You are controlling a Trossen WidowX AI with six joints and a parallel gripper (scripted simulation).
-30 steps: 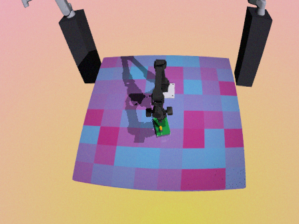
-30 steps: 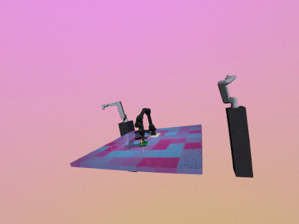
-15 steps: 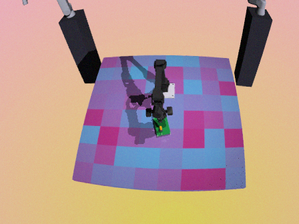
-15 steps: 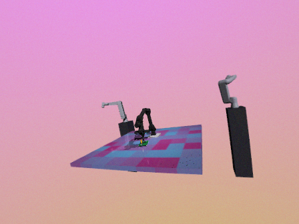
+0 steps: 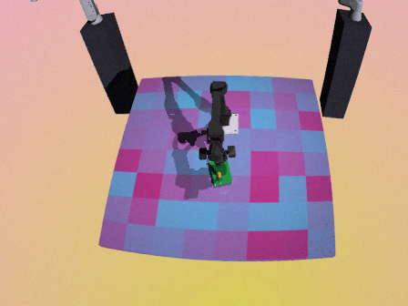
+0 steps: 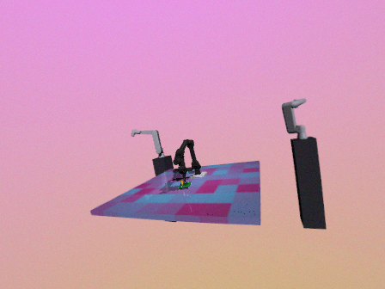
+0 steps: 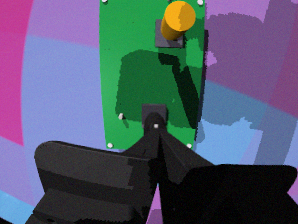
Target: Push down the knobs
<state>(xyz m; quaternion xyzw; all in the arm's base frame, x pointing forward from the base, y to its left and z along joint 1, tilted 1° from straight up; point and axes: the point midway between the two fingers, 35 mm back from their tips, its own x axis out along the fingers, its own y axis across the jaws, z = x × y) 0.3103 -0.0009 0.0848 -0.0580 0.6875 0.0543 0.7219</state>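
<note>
My gripper tip is now 1 cm above the black knob. The rest, counted from my gripper tip: orange knob (8 cm ahead, 1 cm to the left, 1 cm below).
</note>
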